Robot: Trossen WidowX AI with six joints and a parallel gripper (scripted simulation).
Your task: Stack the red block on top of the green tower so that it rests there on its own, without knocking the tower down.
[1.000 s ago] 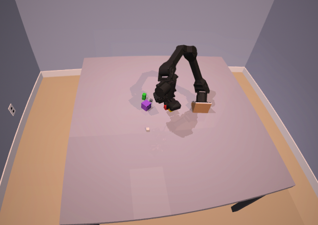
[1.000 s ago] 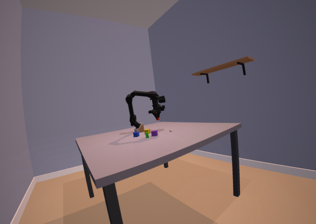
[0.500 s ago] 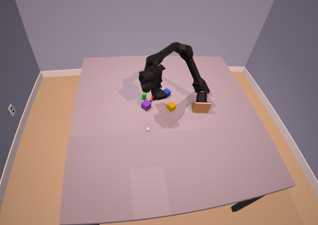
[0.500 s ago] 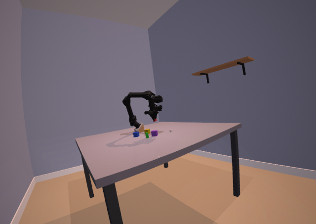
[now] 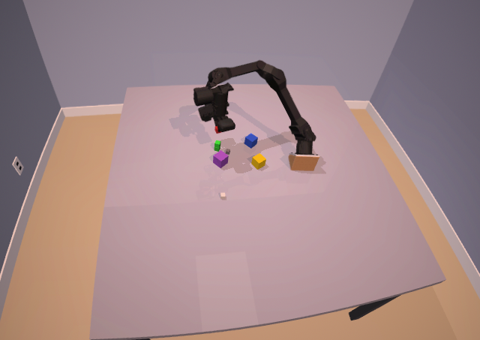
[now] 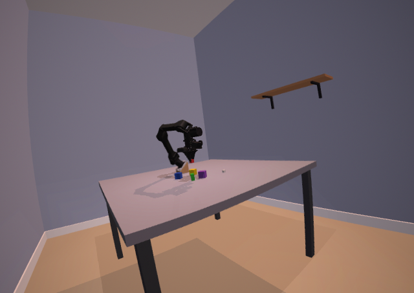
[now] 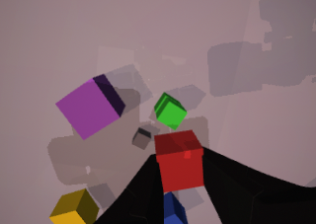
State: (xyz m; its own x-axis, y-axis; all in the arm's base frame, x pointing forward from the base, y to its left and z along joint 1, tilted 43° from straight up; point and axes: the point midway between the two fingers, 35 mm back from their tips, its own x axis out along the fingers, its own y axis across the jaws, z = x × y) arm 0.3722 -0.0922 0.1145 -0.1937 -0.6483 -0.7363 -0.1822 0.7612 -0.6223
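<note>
Now: gripper tip 40 mm past the grey block, 20 mm to the right of it and 120 mm above it. Also, from my gripper tip: purple cube: 80 mm to the left, 100 mm below; red block: right at my gripper tip; blue cube: 160 mm behind, 20 mm to the right, 100 mm below.
</note>
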